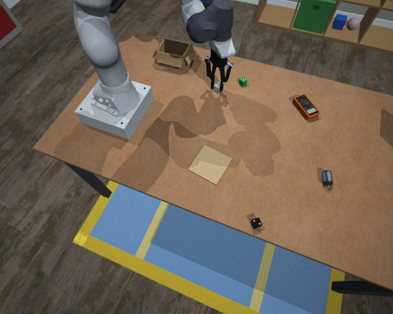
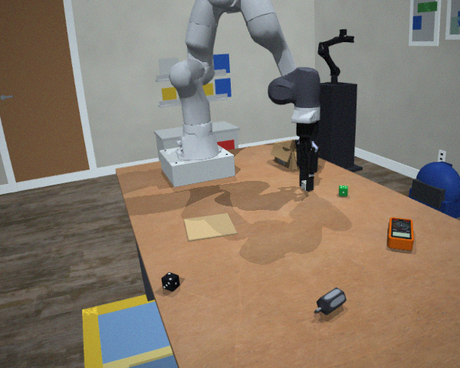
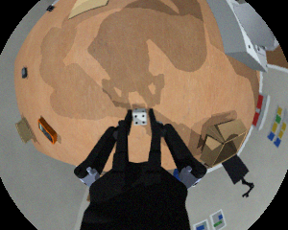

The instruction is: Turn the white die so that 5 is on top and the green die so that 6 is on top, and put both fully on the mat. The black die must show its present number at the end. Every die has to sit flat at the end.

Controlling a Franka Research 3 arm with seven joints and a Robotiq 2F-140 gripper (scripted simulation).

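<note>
Right now my hand is 20 mm above the white die. From my hand the other things lie so: tan mat 100 mm ahead, 420 mm to the right, 30 mm below; then green die 120 mm ahead, 80 mm to the left, 20 mm below; then cardboard box 280 mm behind, 130 mm to the left, 10 mm above.
</note>
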